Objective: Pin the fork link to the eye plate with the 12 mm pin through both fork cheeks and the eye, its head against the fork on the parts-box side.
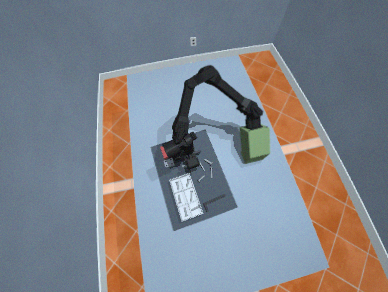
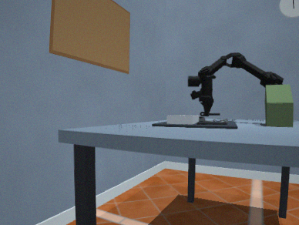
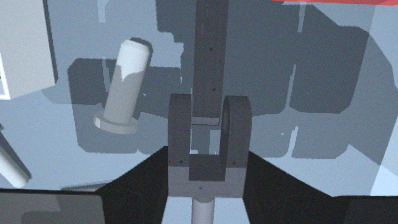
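Now: the eye plate 50 mm below my hand and 40 mm ahead of it. Round my hand: thick headed pin 60 mm below, 50 mm to the left, 30 mm ahead; dark mat 100 mm to the left, 70 mm below, 20 mm ahead; thin headed pin 70 mm to the left, 60 mm below, 50 mm behind.
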